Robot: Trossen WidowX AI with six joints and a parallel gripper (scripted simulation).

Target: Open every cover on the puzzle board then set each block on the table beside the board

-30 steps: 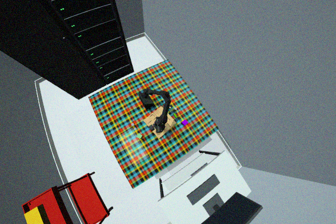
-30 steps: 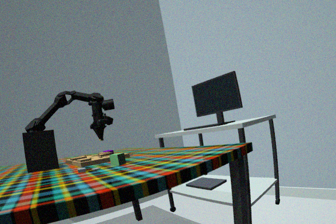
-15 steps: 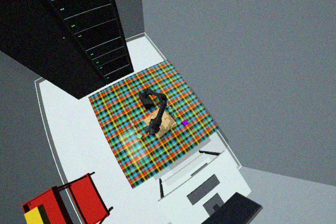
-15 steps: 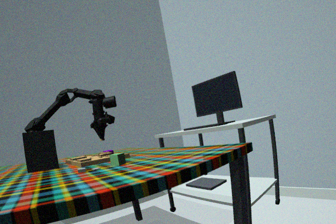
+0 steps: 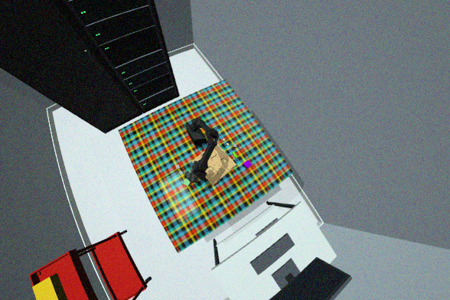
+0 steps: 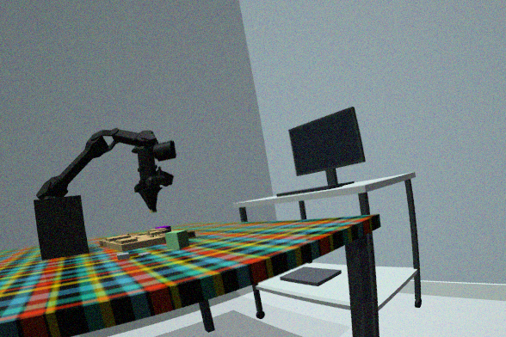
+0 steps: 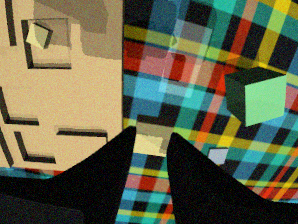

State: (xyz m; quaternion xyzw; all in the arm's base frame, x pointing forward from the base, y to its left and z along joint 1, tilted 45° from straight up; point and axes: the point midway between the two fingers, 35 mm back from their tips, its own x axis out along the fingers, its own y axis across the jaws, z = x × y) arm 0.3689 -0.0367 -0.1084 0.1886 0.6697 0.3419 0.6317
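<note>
Right now the pale green block is 4 cm ahead of my gripper tip, 12 cm to the right of it and 9 cm below it. From my gripper tip the other things lie so: bright green block: 3 cm behind, 39 cm to the left, 11 cm below; purple block: 10 cm ahead, 46 cm to the left, 10 cm below; grey piece: 13 cm behind, 15 cm to the right, 11 cm below.
</note>
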